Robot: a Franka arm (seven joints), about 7 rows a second.
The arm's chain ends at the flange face. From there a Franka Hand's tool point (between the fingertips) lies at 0.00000 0.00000 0.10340 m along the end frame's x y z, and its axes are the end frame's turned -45 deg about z.
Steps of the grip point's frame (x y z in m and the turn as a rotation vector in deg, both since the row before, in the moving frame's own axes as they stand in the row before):
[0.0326, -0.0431, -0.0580, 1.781, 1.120, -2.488]
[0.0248, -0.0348, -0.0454, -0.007, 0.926, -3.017]
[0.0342, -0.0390, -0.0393, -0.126, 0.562, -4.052]
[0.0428, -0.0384, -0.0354, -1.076, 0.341, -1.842]
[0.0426, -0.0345, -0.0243, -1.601, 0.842, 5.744]
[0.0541, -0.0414, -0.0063, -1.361, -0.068, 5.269]
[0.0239, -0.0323, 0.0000, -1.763, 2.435, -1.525]
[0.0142, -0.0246, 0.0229, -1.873, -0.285, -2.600]
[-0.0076, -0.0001, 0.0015, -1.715, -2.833, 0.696]
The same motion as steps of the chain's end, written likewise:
[-0.0065, -0.0498, -0.0579, 2.051, -0.467, -2.488]
[-0.0082, -0.0409, -0.0454, 0.650, 0.660, -3.017]
[-0.0043, -0.0512, -0.0393, 0.308, 0.486, -4.052]
[0.0013, -0.0583, -0.0354, -0.520, 1.002, -1.842]
[0.0027, -0.0556, -0.0242, -0.537, 1.727, 5.744]
[0.0074, -0.0694, -0.0063, -1.010, 0.914, 5.269]
[-0.0113, -0.0388, 0.0001, 0.475, 2.968, -1.525]
[-0.0094, -0.0301, 0.0230, -1.526, 1.123, -2.600]
[-0.0040, -0.0005, 0.0017, -3.216, -0.791, 0.696]

